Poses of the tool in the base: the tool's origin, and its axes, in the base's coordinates. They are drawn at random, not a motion.
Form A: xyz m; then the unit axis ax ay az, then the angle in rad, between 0 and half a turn.
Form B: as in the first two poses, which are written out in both.
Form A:
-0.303 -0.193 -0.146 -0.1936 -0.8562 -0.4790 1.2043
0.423 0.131 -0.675 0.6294 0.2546 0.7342 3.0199
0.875 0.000 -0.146 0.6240 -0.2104 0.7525 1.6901
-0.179 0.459 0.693 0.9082 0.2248 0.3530 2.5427
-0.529 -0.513 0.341 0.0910 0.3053 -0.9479 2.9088
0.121 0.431 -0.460 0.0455 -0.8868 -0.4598 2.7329
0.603 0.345 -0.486 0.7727 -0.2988 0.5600 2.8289
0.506 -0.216 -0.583 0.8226 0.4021 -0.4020 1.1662
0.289 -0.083 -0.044 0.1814 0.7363 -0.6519 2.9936
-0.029 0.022 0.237 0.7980 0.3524 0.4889 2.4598
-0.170 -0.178 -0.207 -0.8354 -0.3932 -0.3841 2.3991
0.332 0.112 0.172 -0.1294 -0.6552 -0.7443 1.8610
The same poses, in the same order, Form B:
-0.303 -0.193 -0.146 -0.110 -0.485 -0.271 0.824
0.423 0.131 -0.675 0.628 0.254 0.733 0.061
0.875 0.000 -0.146 0.467 -0.157 0.563 0.664
-0.179 0.459 0.693 0.868 0.215 0.337 0.295
-0.529 -0.513 0.341 0.090 0.303 -0.941 0.116
0.121 0.431 -0.460 0.045 -0.868 -0.450 0.203
0.603 0.345 -0.486 0.763 -0.295 0.553 0.156
0.506 -0.216 -0.583 0.453 0.221 -0.221 0.835
0.289 -0.083 -0.044 0.181 0.734 -0.650 0.074
-0.029 0.022 0.237 0.752 0.332 0.461 0.334
-0.170 -0.178 -0.207 -0.778 -0.366 -0.358 0.363
0.332 0.112 0.172 -0.104 -0.525 -0.597 0.597

